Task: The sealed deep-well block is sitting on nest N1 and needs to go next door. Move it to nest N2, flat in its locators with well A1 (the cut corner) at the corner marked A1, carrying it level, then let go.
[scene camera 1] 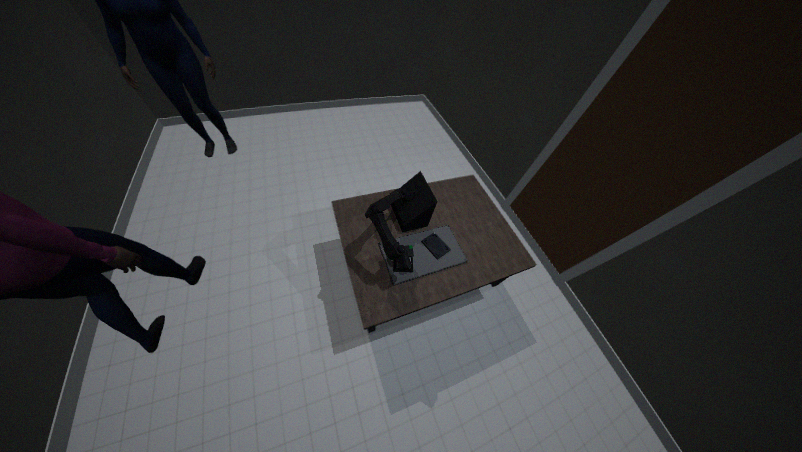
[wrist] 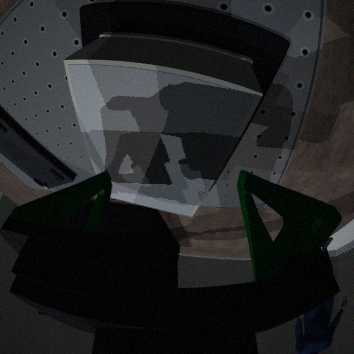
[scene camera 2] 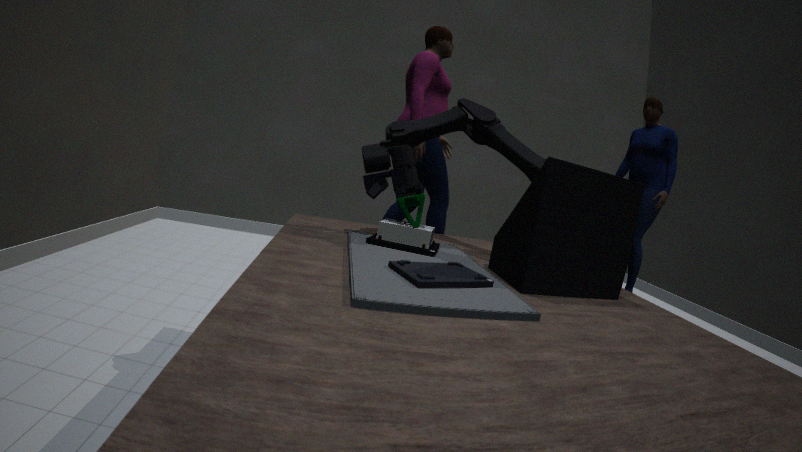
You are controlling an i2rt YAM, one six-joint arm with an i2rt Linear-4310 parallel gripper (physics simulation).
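Places are measured from the arm's base along level axes (x left, y down, z back), in millimetres.
Where they show: gripper, between the fingertips: (wrist: 173,177) (scene camera 2: 416,228); arm's base, origin of its link: (scene camera 1: 407,197) (scene camera 2: 571,219).
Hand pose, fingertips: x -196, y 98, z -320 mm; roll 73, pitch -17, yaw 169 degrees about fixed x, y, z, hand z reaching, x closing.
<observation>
Things, the pixels of their top centre, and the offset from my fingertips. Level surfaces: height alone.
- sealed deep-well block, centre of its top: (wrist: 147,165) (scene camera 2: 408,224) dx +8, dy -8, dz -24 mm
- black nest N1, centre of its top: (wrist: 161,129) (scene camera 2: 405,237) (scene camera 1: 403,258) dx +7, dy +24, dz -25 mm
- dark nest N2, centre of its top: (wrist: 19,160) (scene camera 2: 442,268) (scene camera 1: 436,244) dx +258, dy +28, dz -20 mm
- wooden table, height of its surface: dy +59 mm
The sealed deep-well block (scene camera 2: 405,233) (wrist: 165,125), white-sided with a shiny clear top, sits level on the black nest N1 (scene camera 2: 402,246) (wrist: 185,21). My gripper (scene camera 2: 415,224) (wrist: 173,177) is open. Its green fingertips are at about the height of the block's top, and in the wrist view they stand wide near the block's lower end, one toward each side. The dark nest N2 (scene camera 1: 435,245) (scene camera 2: 449,271) (wrist: 34,147) holds no block and has low corner locators. A small pale mark shows at one of its corners in scene camera 2. I cannot clearly make out the cut corner.
Both nests stand on a grey perforated board (scene camera 1: 448,259) (scene camera 2: 387,296) (wrist: 45,50) on the wooden table (scene camera 1: 494,224) (scene camera 2: 393,381). The black box-shaped arm base (scene camera 1: 418,210) (scene camera 2: 567,235) stands beside the board. Two people (scene camera 2: 429,89) (scene camera 2: 651,151) stand beyond the table.
</observation>
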